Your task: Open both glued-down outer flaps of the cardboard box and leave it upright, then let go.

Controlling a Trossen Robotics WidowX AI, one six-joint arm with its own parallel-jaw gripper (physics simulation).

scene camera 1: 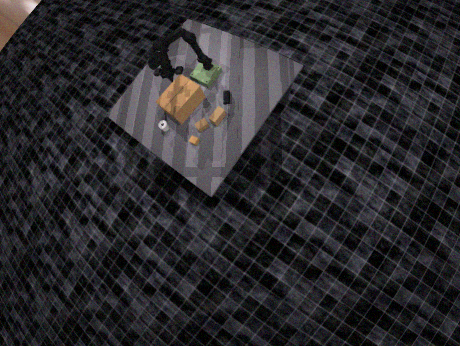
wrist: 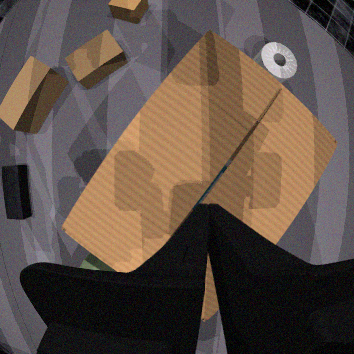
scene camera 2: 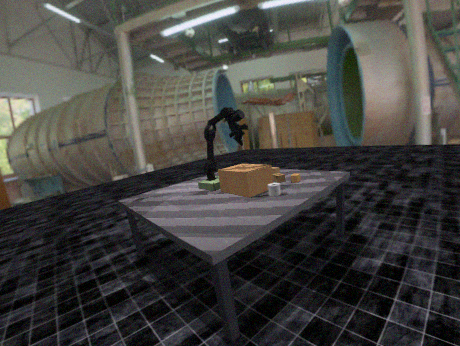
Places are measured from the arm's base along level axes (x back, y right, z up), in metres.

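Pixels of known places: gripper, fingertip midpoint: point(scene camera 1: 172, 82) point(wrist: 206, 212) point(scene camera 2: 242, 145); arm's base, origin of the base link: point(scene camera 1: 208, 66) point(scene camera 2: 211, 179).
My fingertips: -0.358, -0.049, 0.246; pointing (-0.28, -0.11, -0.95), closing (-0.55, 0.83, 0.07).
For each thing: its top centre in the pictures, then the offset to it from my fingertips, as dx, dy, dz. "pt": a spot on its surface instead.
- cardboard box, middle of its top: point(wrist: 212, 184) point(scene camera 2: 243, 167) point(scene camera 1: 177, 93) -0.014, +0.027, -0.142
- larger-looking flap, surface spot: point(wrist: 160, 130) pt -0.030, -0.051, -0.143
- white roll, middle of its top: point(wrist: 279, 59) point(scene camera 2: 273, 184) point(scene camera 1: 162, 124) -0.262, +0.031, -0.237
- black block, middle of its top: point(wrist: 10, 192) point(scene camera 1: 226, 96) +0.212, -0.250, -0.265
The cardboard box point(scene camera 1: 187, 107) point(scene camera 2: 242, 182) point(wrist: 300, 160) stands upright on the table. Its two outer flaps lie over the top and meet along a diagonal seam. The larger-looking flap point(wrist: 160, 130) is left of the seam in the wrist view and the other flap point(wrist: 295, 130) is right of it. A thin dark slit with a bluish sliver shows along the seam. My gripper point(scene camera 1: 171, 79) point(scene camera 2: 241, 143) point(wrist: 206, 212) is shut and empty. It is above the box, apart from it in scene view 2, and its tips overlap the seam in the wrist view. The near part of the seam is hidden behind the fingers.
A white roll point(scene camera 1: 164, 128) point(scene camera 2: 274, 189) point(wrist: 290, 67) stands beside the box. Several small cardboard blocks, including one block point(scene camera 1: 218, 116) point(wrist: 22, 95), and a black block point(scene camera 1: 226, 97) point(wrist: 15, 192) lie on the other side. The green base point(scene camera 1: 202, 76) point(scene camera 2: 209, 185) is near the box.
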